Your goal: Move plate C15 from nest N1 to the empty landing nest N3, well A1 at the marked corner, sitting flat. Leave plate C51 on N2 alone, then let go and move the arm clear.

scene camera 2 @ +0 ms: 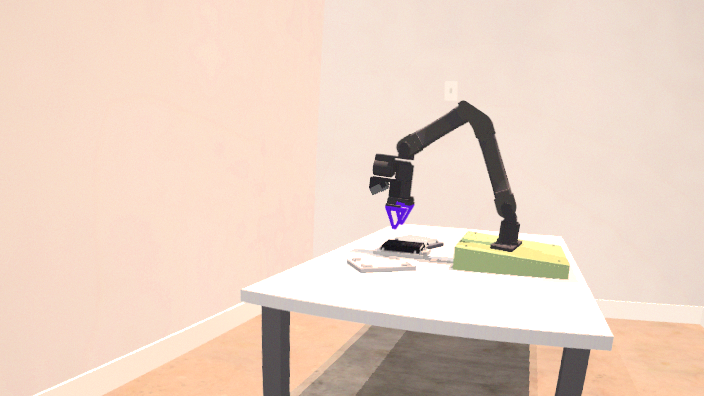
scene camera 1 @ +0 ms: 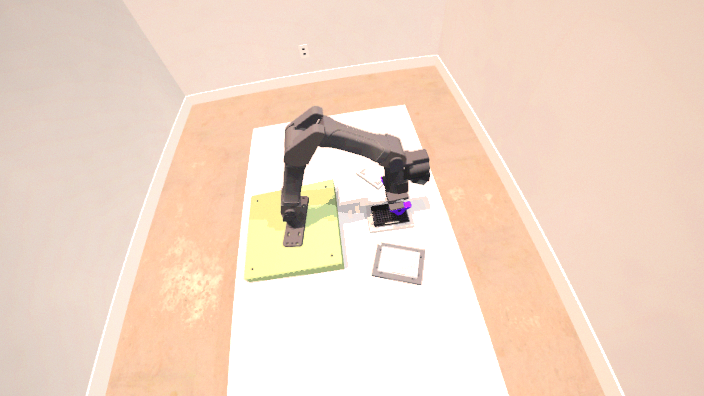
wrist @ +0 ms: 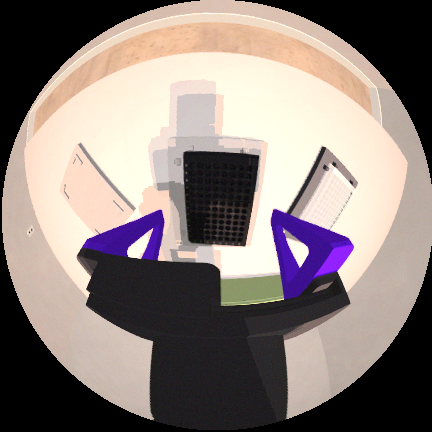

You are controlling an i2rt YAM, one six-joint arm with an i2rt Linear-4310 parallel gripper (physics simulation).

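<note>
A black well plate [scene camera 1: 382,216] [scene camera 2: 402,246] [wrist: 220,195] lies in the middle, white nest [scene camera 1: 390,229] [wrist: 225,144]. A white plate [scene camera 1: 400,262] [wrist: 327,200] lies in a grey nest [scene camera 1: 397,279] [scene camera 2: 437,244] [wrist: 334,157] to one side. An empty pale nest [scene camera 1: 369,177] [scene camera 2: 382,266] [wrist: 95,190] is on the other side. The plate names and the marked corner cannot be read. My gripper [scene camera 1: 391,197] [scene camera 2: 398,225] [wrist: 217,214] is open and empty, pointing down above the black plate. Its purple fingers stand apart, one on each side of that plate in the wrist view.
The arm stands on a thick yellow-green base block [scene camera 1: 275,250] [scene camera 2: 510,265], beside the nests on the white table [scene camera 1: 350,340] [scene camera 2: 450,300]. The arm hides part of the area around the empty nest in scene camera 1. Walls stand beyond the table.
</note>
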